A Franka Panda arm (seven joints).
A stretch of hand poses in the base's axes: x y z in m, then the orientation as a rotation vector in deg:
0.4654, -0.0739, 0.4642, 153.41, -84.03, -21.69
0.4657, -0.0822, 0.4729, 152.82, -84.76, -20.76
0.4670, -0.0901, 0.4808, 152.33, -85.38, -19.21
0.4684, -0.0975, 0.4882, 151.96, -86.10, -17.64
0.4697, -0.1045, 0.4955, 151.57, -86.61, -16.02
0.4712, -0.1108, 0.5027, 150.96, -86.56, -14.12
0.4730, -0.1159, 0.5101, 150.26, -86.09, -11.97
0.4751, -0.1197, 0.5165, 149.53, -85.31, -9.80
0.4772, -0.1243, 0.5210, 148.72, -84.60, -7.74
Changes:
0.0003, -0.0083, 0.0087, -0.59, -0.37, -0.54
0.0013, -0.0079, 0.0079, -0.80, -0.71, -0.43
0.0014, -0.0074, 0.0074, -0.67, -0.82, -0.47
0.0013, -0.0070, 0.0073, -0.77, -0.79, -0.35
0.0015, -0.0063, 0.0072, -1.23, -0.69, -0.05
0.0018, -0.0051, 0.0074, -1.54, -0.69, 0.18
0.0021, -0.0038, 0.0064, -1.67, -0.63, 0.36
0.0021, -0.0046, 0.0045, -1.65, -0.58, 0.30

